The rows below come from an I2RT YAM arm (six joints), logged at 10 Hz.
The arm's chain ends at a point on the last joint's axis. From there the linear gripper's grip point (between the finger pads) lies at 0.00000 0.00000 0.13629 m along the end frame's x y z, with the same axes.
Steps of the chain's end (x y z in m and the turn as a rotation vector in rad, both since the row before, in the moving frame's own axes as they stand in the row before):
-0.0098, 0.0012, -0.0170, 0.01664, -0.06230, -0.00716
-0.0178, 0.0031, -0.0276, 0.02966, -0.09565, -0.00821
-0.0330, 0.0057, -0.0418, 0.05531, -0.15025, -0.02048
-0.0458, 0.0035, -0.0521, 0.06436, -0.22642, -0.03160
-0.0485, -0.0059, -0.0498, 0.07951, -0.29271, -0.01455
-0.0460, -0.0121, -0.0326, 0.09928, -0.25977, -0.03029
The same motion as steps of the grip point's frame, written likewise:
-0.0183, -0.0010, -0.0173, 0.01664, -0.06230, -0.00716
-0.0308, -0.0009, -0.0283, 0.02966, -0.09565, -0.00821
-0.0535, -0.0016, -0.0435, 0.05531, -0.15025, -0.02048
-0.0765, -0.0047, -0.0559, 0.06436, -0.22642, -0.03160
-0.0879, -0.0163, -0.0560, 0.07951, -0.29271, -0.01455
-0.0811, -0.0249, -0.0378, 0.09928, -0.25977, -0.03029

